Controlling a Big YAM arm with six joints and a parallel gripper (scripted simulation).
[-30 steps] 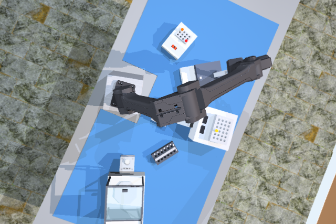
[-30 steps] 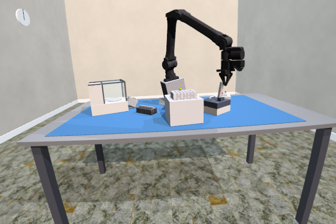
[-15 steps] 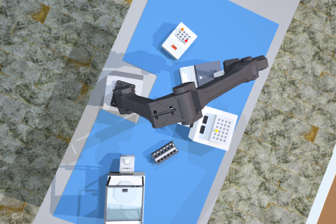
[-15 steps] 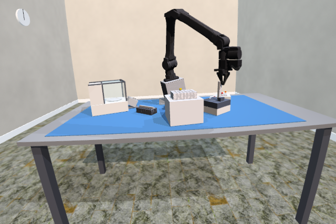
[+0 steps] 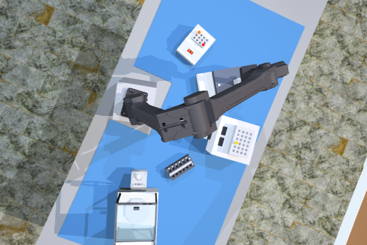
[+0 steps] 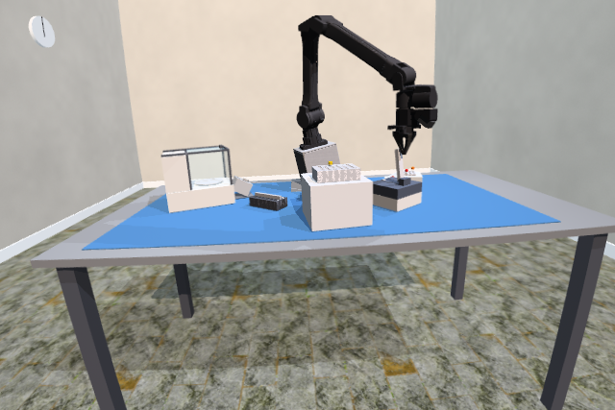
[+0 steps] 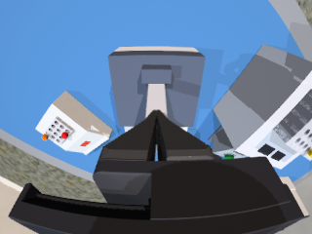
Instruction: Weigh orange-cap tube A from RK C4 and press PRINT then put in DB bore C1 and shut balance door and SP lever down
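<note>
Now: the SP lever 10 mm behind my hand, 10 mm to the right of it and 50 mm below it. Also, from my hand: tube rack RK (200 mm behind, 260 mm to the right, 170 mm below); dry block DB (230 mm behind, 120 mm to the left, 160 mm below); black magnet block (140 mm behind, 460 mm to the right, 170 mm below).
</note>
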